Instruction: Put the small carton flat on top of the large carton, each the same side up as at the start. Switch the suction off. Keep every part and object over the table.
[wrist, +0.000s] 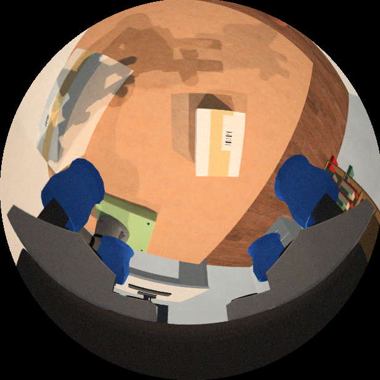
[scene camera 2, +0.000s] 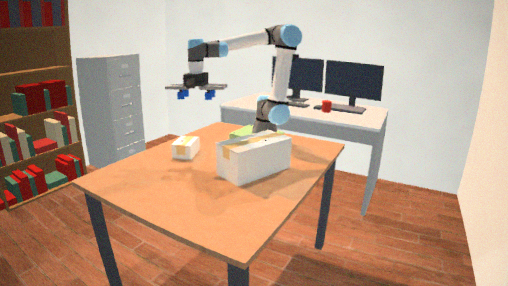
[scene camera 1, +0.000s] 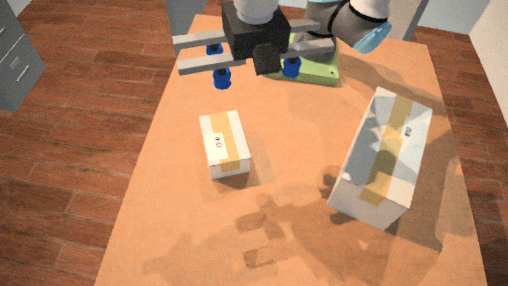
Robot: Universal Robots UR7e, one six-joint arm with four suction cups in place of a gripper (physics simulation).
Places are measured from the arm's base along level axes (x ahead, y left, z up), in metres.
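Pixels of known places: end effector, tool point: (scene camera 2: 196, 97) (scene camera 1: 252, 65).
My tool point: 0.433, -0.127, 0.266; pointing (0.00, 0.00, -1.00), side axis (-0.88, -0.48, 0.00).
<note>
Behind a point stands the place of what it marks, as x, y, z.
The small carton (scene camera 1: 225, 137) @(0.469, -0.180, 0.039) (scene camera 2: 186, 148) @(0.520, -0.123, 0.025) (wrist: 220, 142) is white with a tan tape strip and a barcode label on its top face. It lies flat on the table (scene camera 1: 150, 225) @(0.716, -0.302, -0.034) (scene camera 2: 165, 200) @(0.860, 0.113, -0.034), apart from the large carton. The large carton (scene camera 1: 385, 150) @(0.460, 0.203, 0.115) (scene camera 2: 260, 157) @(0.478, 0.287, 0.065) (wrist: 82, 107) is a long white box with tan tape and a barcode label on top, crossed by shadows. It rests flat on the table. My suction gripper (scene camera 1: 256, 63) @(0.433, -0.127, 0.266) (scene camera 2: 196, 94) @(0.433, -0.127, 0.266) (wrist: 191, 225) is open, with nothing on its blue cups. It hangs above the table, higher than both cartons and touching neither.
The arm's green base plate (scene camera 1: 320, 75) @(0.135, 0.037, 0.002) (scene camera 2: 242, 131) @(0.070, -0.112, 0.006) (wrist: 142, 220) is at the table's back edge. A desk (scene camera 2: 310, 119) with monitors and a red cup (scene camera 2: 326, 106) stands behind. A grey filing cabinet (scene camera 2: 92, 105) and a bookshelf (scene camera 2: 37, 71) stand to the left in the second scene view.
</note>
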